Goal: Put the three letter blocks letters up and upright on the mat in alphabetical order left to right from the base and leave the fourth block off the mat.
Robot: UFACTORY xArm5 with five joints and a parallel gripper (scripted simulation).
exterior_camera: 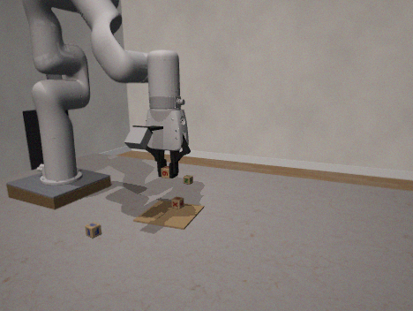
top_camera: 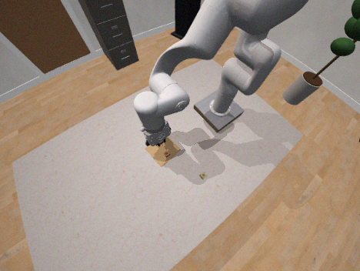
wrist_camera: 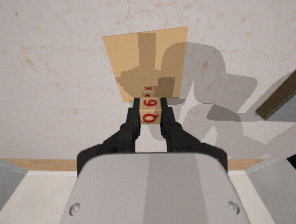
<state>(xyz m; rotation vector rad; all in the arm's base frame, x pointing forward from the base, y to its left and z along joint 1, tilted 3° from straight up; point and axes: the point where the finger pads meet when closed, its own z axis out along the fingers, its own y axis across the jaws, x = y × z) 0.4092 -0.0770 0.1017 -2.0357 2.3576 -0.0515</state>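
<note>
The tan mat is 12 cm below my hand. Round my hand: blue-lettered block 13 cm behind, 15 cm to the right, 11 cm below.
</note>
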